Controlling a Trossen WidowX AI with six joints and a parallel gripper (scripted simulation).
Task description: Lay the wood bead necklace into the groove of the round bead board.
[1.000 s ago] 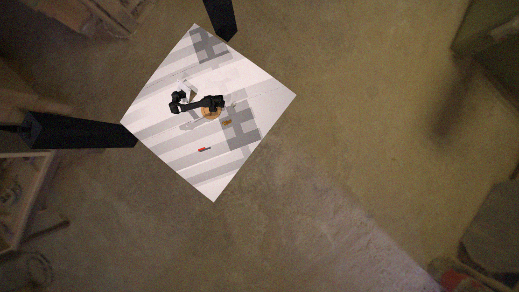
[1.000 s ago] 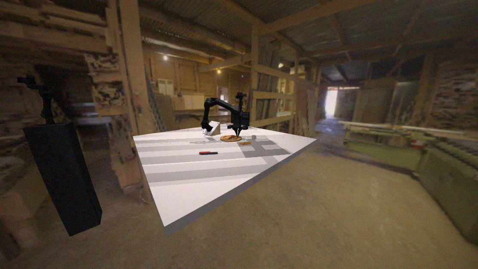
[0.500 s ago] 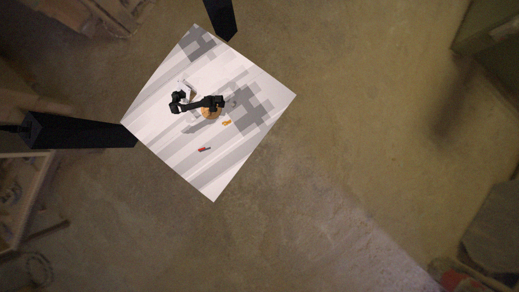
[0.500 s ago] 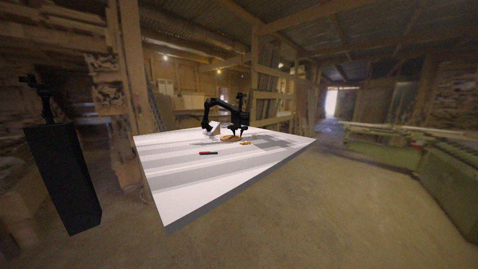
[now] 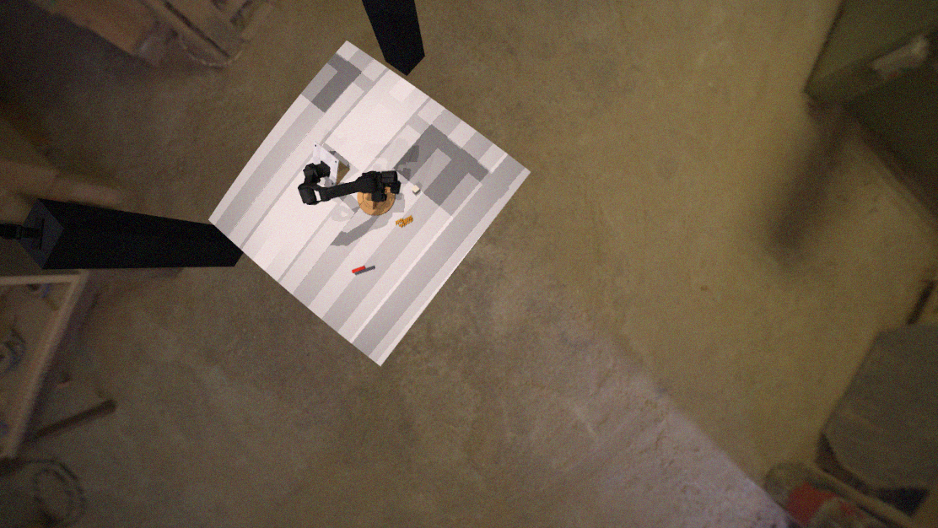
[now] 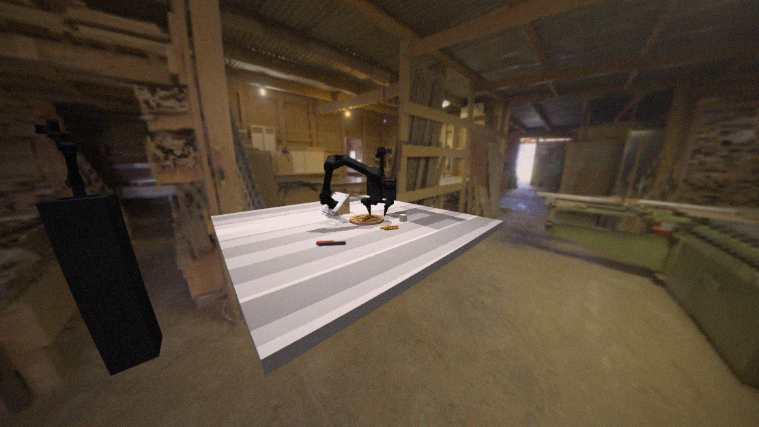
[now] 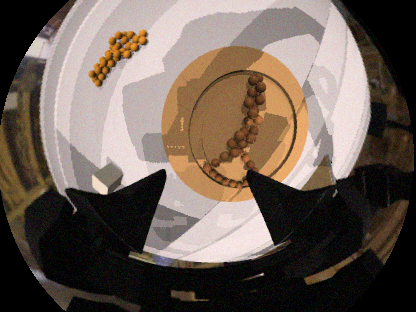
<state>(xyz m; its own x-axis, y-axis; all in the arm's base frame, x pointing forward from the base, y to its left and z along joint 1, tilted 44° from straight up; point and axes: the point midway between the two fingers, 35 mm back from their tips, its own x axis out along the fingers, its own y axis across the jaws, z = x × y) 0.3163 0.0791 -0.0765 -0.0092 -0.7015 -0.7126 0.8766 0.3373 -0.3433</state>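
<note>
Now: gripper tip 12 cm short of the small grey cube, 9 cm to the right of it and 1 cm above it. The rest, counted from my gripper tip: black marker (15 cm ahead, 41 cm to the right, 2 cm below).
</note>
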